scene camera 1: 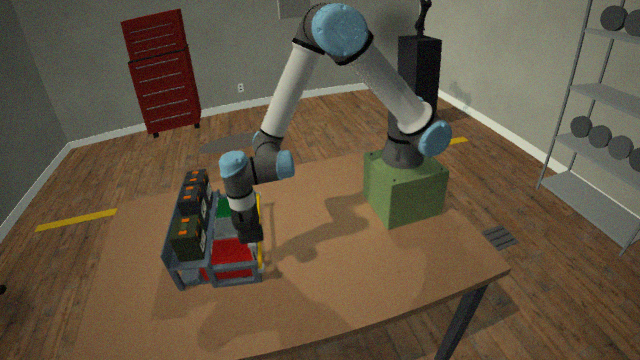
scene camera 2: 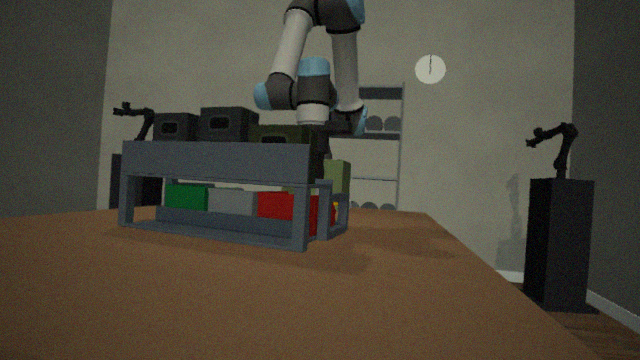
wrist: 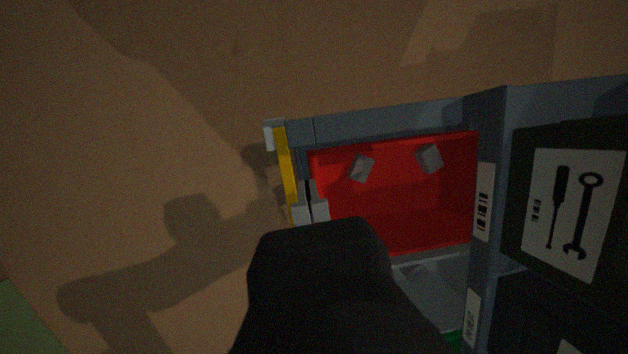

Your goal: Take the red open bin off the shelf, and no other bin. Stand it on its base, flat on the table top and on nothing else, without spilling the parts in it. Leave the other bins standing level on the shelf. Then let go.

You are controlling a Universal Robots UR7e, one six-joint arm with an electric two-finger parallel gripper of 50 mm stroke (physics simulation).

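Frame: origin at the arm's base, x ahead, y left, z up, level; centimetres.
Where they show: gripper, between the fingertips: (scene camera 1: 255,258) (wrist: 308,189); arm's base, origin of its link: (scene camera 1: 402,158).
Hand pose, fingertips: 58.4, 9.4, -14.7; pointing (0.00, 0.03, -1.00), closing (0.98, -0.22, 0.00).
Each offset is from my fingertips to the centre of the thing, as dx, dy, dz. "spot": to the spot under its first point.
The red open bin @(+8.4, -3.3, +0.2) (scene camera 1: 231,251) (scene camera 2: 275,205) (wrist: 410,200) is in the near end of the lower level of the blue-grey shelf (scene camera 1: 177,279) (scene camera 2: 215,162) (wrist: 380,120) and looks roughly level. Two grey parts @(spot: +6.4, -0.5, -1.8) (wrist: 361,168) @(spot: +14.3, -2.6, -1.8) (wrist: 428,159) lie in it. My gripper (scene camera 1: 256,245) (wrist: 308,189) points down and is shut on the red bin's front wall, close behind a yellow bar @(-4.4, -11.8, +1.8) (scene camera 1: 259,257) (wrist: 285,165) along the shelf front. The fingertips are hidden in the scene camera 2 view. Whether the bin's base touches the shelf is hidden.
A grey bin @(+5.9, -14.2, +0.2) (scene camera 1: 225,228) (scene camera 2: 232,201) (wrist: 430,290) stands beside the red bin, with a green bin @(+3.0, -25.1, +0.2) (scene camera 1: 223,207) (scene camera 2: 186,197) beyond it. Dark boxes @(+17.9, -5.5, +10.9) (scene camera 1: 187,240) (scene camera 2: 220,125) (wrist: 515,200) stand on the upper level. The green robot base (scene camera 1: 415,200) is across the table.
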